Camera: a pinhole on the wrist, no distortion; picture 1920 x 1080 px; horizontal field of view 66.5 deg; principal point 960.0 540.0 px. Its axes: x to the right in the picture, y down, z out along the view. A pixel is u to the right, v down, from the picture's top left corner.
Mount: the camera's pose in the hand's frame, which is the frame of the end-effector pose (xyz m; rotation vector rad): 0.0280 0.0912 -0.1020 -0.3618 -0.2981 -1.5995
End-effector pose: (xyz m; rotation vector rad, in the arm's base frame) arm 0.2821 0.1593 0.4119 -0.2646 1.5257 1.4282
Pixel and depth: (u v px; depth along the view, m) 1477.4 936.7 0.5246
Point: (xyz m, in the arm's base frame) 0.3219 0.6595 0.4326
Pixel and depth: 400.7 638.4 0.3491
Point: 0.0717 0.4297 0.6089
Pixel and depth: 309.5 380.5 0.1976
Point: 0.1118 0.2764 0.5646
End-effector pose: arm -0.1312 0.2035 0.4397 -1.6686 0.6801 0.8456
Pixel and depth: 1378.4 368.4 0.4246
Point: -0.3209 0.4922 0.3057
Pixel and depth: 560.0 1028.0 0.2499
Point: -0.2730 0.2342 0.1819
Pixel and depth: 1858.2 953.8 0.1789
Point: -0.1506 0.2890 0.3227
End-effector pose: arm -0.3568 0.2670 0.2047 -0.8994 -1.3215 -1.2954
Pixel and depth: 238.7 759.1 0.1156
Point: -0.1806 0.2656 0.2936
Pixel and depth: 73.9 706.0 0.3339
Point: 0.0019 0.4274 0.3918
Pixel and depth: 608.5 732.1 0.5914
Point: -0.0045 0.6799 0.4795
